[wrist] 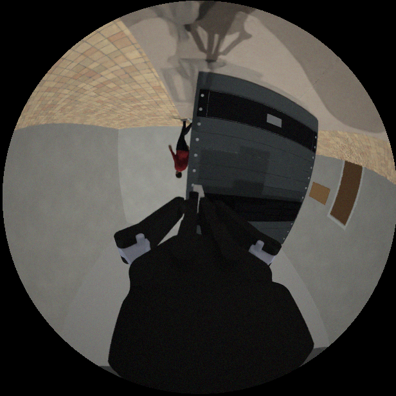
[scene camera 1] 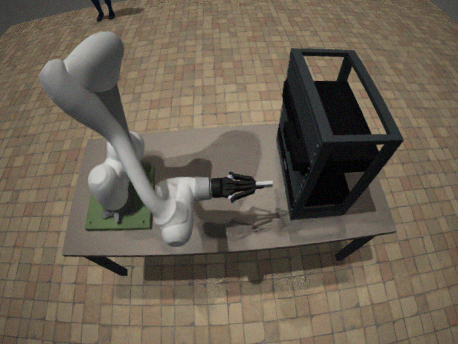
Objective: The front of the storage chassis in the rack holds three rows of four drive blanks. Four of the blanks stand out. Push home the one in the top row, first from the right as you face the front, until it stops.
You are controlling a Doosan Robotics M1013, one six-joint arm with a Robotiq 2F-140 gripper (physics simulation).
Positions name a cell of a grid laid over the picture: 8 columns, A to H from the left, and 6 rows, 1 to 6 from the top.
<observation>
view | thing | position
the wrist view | my gripper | D3
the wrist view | dark rack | E2
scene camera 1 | my gripper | E4
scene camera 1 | dark rack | F3
</observation>
